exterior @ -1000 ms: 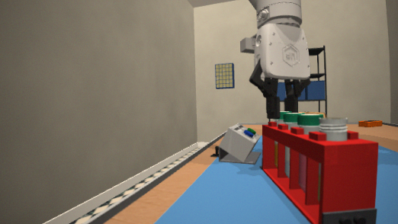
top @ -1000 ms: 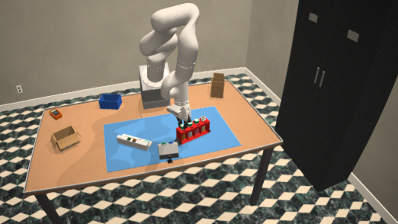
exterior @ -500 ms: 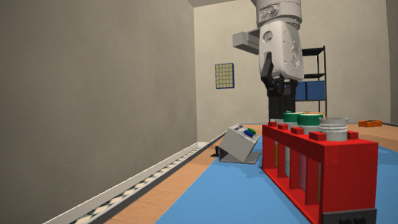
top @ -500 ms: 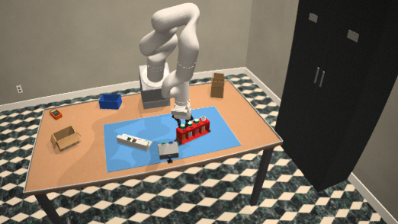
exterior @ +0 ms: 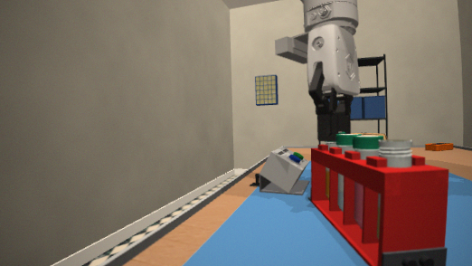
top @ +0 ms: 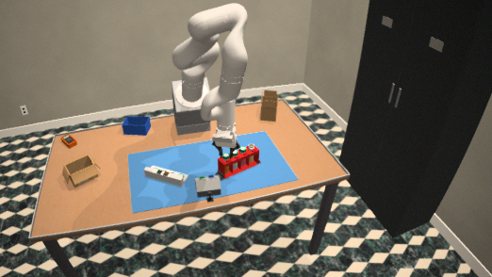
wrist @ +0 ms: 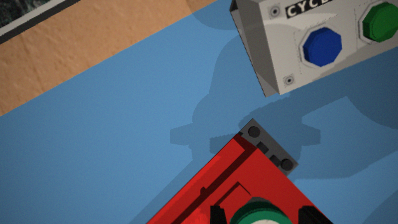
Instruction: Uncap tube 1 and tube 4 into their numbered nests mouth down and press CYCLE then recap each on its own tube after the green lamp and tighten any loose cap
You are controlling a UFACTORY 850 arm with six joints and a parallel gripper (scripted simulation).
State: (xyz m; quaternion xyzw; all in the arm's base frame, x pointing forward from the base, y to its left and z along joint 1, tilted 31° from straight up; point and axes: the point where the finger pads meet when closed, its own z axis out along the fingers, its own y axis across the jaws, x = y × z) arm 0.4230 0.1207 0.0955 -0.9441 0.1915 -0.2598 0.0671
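My hand is 10 mm above the tube cap. Also, from my hand: green ready key (130 mm to the right, 80 mm ahead, 60 mm below); key housing (110 mm to the right, 100 mm ahead, 80 mm below); blue cycle key (90 mm to the right, 80 mm ahead, 60 mm below).
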